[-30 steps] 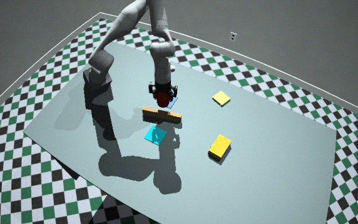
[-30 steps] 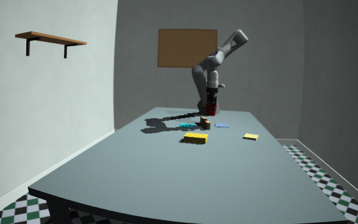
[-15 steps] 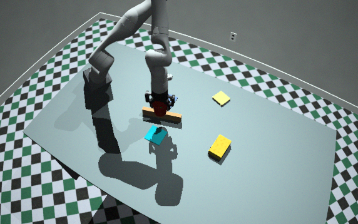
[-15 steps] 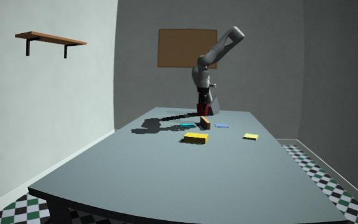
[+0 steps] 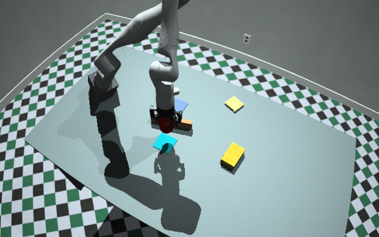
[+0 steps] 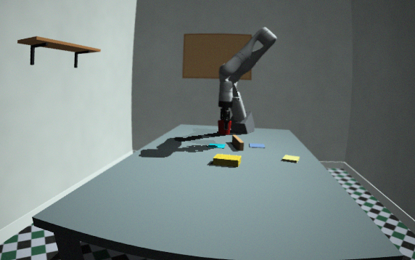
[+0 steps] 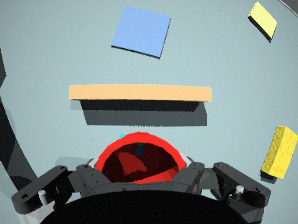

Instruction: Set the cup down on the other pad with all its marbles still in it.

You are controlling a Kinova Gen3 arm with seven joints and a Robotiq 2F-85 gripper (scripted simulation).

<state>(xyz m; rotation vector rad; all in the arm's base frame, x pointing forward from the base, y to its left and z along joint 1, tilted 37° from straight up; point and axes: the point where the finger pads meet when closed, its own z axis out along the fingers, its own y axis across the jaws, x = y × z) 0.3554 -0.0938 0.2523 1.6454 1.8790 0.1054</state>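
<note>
Now: hand 30 mm above the blue marble and 10 mm to the right of it. Round my hand: wooden rail: 100 mm below, 80 mm to the left; cyan pad: 120 mm below, 40 mm to the right; red cup: 20 mm below.
</note>
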